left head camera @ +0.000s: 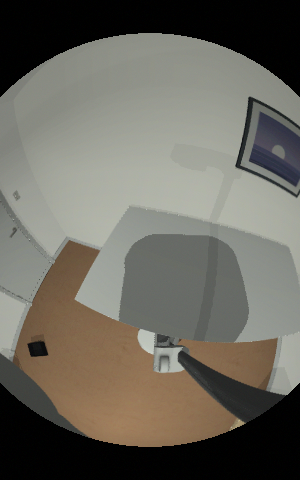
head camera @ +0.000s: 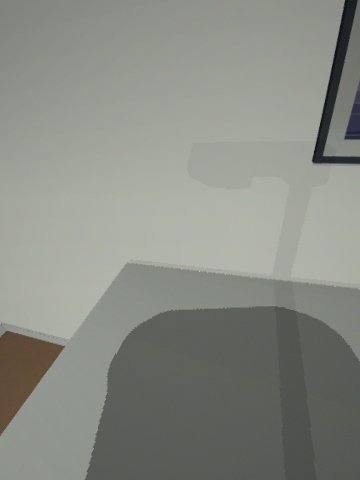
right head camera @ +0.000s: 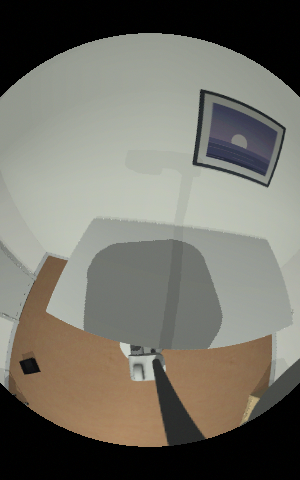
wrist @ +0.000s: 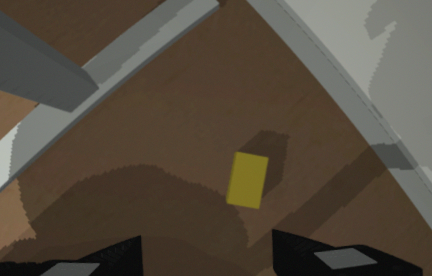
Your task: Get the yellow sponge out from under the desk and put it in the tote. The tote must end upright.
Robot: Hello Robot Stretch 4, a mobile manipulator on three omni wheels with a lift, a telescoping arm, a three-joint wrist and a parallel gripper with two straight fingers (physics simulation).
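Places are measured from the robot's base along level axes (x ahead, y left, z up), in metres.
Where they show: gripper, between the fingertips: (wrist: pixel 207 253).
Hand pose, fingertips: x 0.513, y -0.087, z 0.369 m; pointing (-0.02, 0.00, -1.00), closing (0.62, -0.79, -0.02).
Observation:
After its pixels a point has its place.
The yellow sponge (wrist: pixel 248 180) @[x 0.568, y -0.142, z 0.018 m] lies on the brown floor in the wrist view, a little right of centre, with a dark shadow beside it. My gripper (wrist: pixel 207 253) @[x 0.513, y -0.087, z 0.369 m] is open and empty at the bottom of the wrist view. The sponge shows beyond the fingertips, apart from them and nearer the right finger's side. The desk (head camera: pixel 340 312) @[x 0.585, y -0.482, z 0.923 m] (left head camera: pixel 270 280) @[x 0.265, y -0.695, z 0.923 m] (right head camera: pixel 250 280) @[x 0.242, y -0.716, z 0.923 m] has a pale grey top that hides the sponge and the gripper from the head views. A small black box-like thing (left head camera: pixel 37 349) @[x -0.657, y 1.597, z -0.024 m] (right head camera: pixel 30 365) @[x -0.628, y 1.577, z -0.024 m] stands on the floor at lower left; I cannot tell whether it is the tote.
In the wrist view, a grey post (wrist: pixel 50 70) @[x 0.524, y 0.213, z 0.159 m] and a pale bar (wrist: pixel 120 75) cross the upper left. A wall with a skirting board (wrist: pixel 325 80) @[x 0.832, y -0.160, z -0.001 m] runs down the right. A tan object (right head camera: pixel 250 410) shows at lower right. A framed picture (left head camera: pixel 275 145) @[x 0.716, y -0.577, z 1.587 m] (right head camera: pixel 240 137) @[x 0.707, y -0.611, z 1.586 m] hangs above the desk.

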